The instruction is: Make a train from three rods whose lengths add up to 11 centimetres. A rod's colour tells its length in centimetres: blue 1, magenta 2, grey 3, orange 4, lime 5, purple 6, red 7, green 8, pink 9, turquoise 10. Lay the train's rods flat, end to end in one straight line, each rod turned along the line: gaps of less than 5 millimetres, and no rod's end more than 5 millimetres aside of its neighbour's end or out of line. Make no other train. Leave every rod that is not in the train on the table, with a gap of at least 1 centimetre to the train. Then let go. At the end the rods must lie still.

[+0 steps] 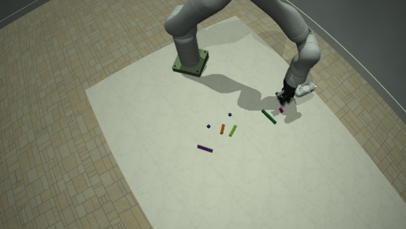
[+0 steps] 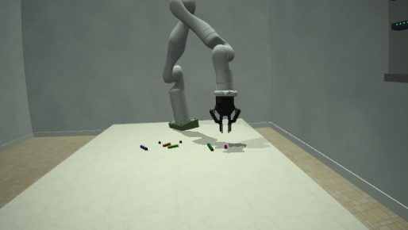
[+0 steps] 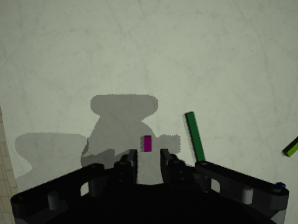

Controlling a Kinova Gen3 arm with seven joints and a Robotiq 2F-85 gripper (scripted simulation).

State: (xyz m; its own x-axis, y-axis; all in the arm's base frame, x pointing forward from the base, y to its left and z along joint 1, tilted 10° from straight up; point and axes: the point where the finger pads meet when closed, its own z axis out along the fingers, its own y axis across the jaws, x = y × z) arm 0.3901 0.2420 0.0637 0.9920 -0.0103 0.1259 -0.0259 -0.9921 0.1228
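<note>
The magenta rod lies 8 cm below my hand. Round my hand: lime rod (23 cm to the right, 8 cm below, 2 cm behind); green rod (8 cm below, 7 cm to the right); orange rod (26 cm to the right, 8 cm below, 4 cm behind).
</note>
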